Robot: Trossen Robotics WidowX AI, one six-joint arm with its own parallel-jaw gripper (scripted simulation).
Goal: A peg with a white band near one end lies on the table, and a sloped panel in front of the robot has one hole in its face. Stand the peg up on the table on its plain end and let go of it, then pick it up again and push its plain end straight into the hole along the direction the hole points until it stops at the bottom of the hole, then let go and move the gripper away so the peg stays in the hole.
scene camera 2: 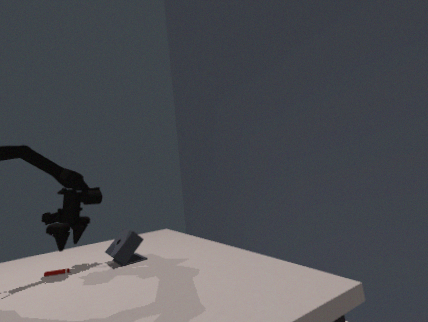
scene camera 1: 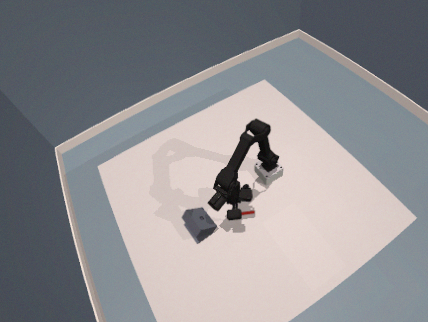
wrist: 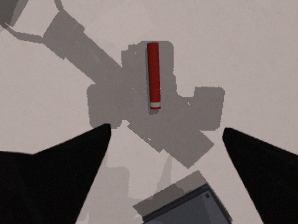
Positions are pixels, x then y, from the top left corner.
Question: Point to a red peg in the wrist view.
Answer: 152,48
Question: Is my gripper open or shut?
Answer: Open.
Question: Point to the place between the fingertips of my gripper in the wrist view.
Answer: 166,130
